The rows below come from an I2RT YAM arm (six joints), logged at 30 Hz.
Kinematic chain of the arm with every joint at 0, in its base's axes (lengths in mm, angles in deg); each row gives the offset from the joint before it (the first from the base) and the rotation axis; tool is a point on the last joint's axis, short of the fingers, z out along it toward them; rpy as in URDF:
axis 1: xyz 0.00 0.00 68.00 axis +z
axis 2: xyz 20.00 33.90 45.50 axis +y
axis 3: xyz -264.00 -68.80 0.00 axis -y
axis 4: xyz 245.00 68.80 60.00 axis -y
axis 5: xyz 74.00 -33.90 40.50 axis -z
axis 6: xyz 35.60 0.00 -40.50 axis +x
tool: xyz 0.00 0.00 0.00 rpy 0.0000 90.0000 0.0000
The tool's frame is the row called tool.
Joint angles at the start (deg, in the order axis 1, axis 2, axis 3, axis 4, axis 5, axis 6):
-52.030 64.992 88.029 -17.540 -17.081 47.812
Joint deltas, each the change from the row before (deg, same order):
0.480 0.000 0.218 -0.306 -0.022 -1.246
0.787 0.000 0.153 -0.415 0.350 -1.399
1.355 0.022 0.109 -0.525 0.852 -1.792
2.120 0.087 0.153 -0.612 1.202 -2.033
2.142 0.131 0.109 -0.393 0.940 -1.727
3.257 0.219 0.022 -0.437 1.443 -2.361
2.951 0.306 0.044 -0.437 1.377 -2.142
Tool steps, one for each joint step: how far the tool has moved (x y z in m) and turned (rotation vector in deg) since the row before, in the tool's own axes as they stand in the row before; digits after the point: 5 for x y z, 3 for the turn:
0.00098 0.00179 -0.00003 -0.288 0.415 -1.177
0.00196 0.00198 0.00038 -0.137 0.471 -1.253
0.00350 0.00286 0.00109 -0.086 0.625 -1.557
0.00529 0.00471 0.00194 -0.348 0.971 -1.731
0.00527 0.00505 0.00221 -0.673 1.055 -1.482
0.00824 0.00758 0.00357 -1.060 1.573 -2.028
0.00746 0.00694 0.00371 -0.881 1.457 -1.862

